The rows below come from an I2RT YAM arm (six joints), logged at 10 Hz.
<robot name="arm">
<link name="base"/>
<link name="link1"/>
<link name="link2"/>
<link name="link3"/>
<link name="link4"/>
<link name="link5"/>
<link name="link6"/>
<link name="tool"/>
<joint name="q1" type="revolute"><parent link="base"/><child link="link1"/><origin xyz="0 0 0.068" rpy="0 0 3.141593"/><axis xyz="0 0 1"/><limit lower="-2.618" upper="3.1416"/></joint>
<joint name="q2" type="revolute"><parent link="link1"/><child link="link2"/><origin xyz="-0.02 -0.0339 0.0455" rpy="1.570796 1.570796 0"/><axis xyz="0 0 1"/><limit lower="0" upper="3.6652"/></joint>
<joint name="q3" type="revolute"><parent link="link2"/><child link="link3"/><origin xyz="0 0.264 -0.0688" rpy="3.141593 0 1.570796"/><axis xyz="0 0 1"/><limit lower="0" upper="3.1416"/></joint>
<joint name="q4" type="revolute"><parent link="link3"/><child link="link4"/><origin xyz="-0.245 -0.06 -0.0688" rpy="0 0 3.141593"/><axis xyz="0 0 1"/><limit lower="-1.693" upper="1.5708"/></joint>
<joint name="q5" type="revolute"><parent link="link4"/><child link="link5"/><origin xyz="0.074 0.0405 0.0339" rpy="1.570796 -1.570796 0"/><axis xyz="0 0 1"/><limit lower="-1.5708" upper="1.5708"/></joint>
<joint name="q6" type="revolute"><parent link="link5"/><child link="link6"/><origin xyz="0 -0.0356 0.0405" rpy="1.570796 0 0"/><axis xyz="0 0 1"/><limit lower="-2.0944" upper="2.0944"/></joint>
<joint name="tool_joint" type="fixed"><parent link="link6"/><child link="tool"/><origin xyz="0 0 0" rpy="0 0 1.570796"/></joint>
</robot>
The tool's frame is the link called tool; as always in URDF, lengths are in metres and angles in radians.
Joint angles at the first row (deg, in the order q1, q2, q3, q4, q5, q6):
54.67 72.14 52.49 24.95 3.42 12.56
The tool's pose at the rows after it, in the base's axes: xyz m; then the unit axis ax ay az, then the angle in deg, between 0 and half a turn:
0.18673 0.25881 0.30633 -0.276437 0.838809 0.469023 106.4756
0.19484 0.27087 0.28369 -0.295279 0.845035 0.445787 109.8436
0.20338 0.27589 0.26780 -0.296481 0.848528 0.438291 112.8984
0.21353 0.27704 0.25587 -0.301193 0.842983 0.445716 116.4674
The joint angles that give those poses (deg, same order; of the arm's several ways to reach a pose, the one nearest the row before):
54.67 78.20 49.40 28.73 4.31 13.89
54.58 82.69 49.57 28.92 2.91 13.36
53.70 85.77 49.75 29.01 0.98 14.32
52.04 88.24 50.10 29.00 -3.33 15.55

